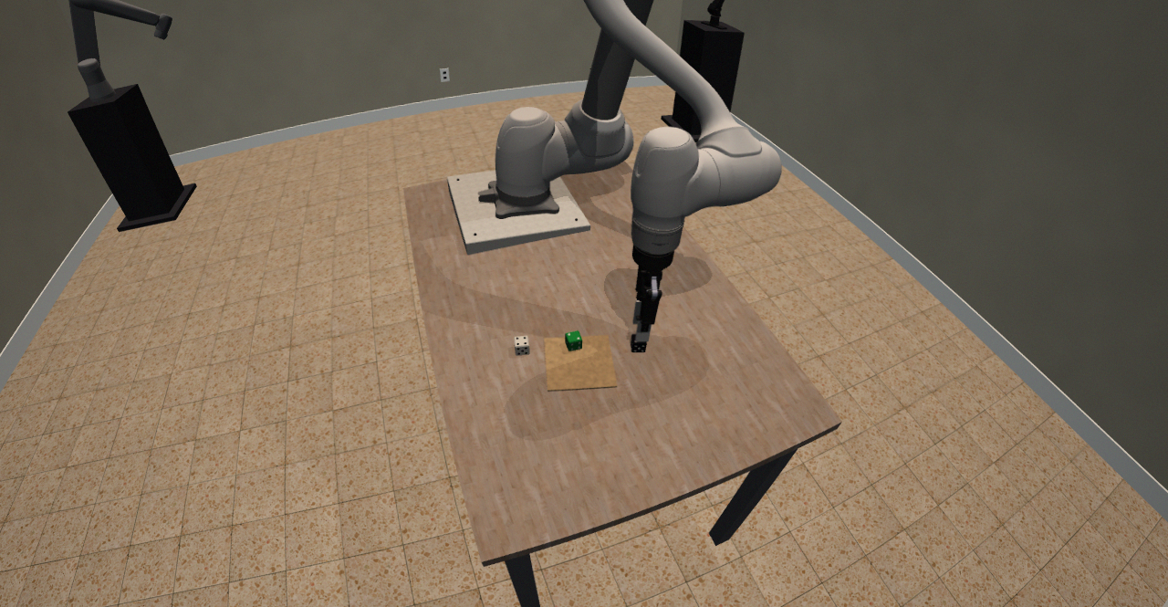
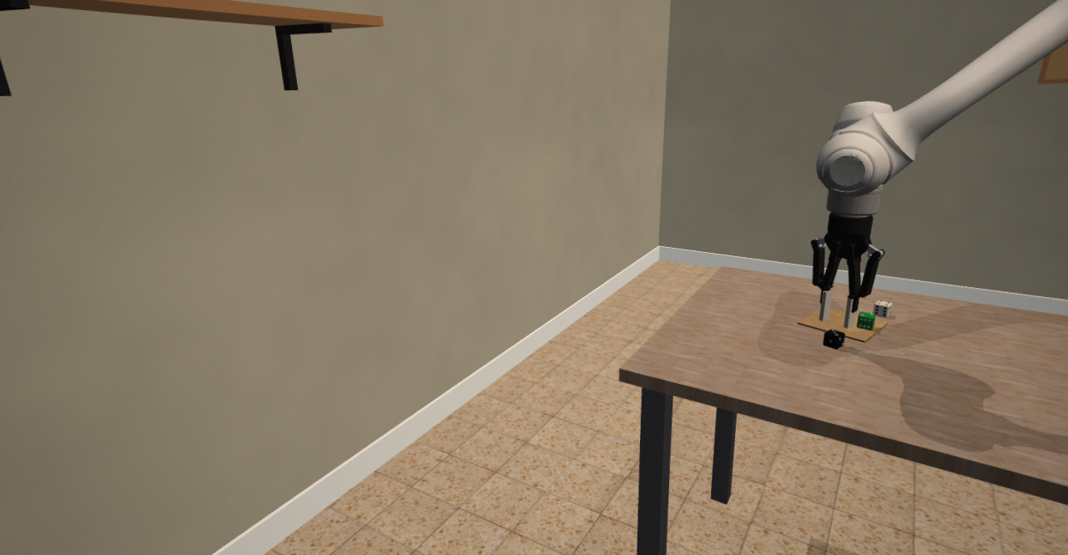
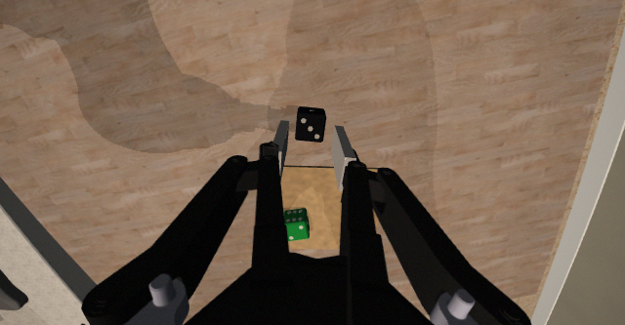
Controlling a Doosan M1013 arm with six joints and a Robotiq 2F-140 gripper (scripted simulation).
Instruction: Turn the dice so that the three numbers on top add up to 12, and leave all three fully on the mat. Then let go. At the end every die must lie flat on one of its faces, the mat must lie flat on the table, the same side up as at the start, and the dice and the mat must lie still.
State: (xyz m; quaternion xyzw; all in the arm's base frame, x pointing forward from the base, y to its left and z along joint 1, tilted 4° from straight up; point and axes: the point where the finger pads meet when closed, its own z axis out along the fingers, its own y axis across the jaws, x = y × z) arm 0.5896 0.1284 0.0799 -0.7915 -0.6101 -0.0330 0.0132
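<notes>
My hand is 70 mm above the black die. Round my hand: white die (240 mm to the right, 70 mm below, 60 mm behind); green die (130 mm to the right, 60 mm below, 40 mm behind); tan mat (130 mm to the right, 80 mm below, 10 mm ahead).
</notes>
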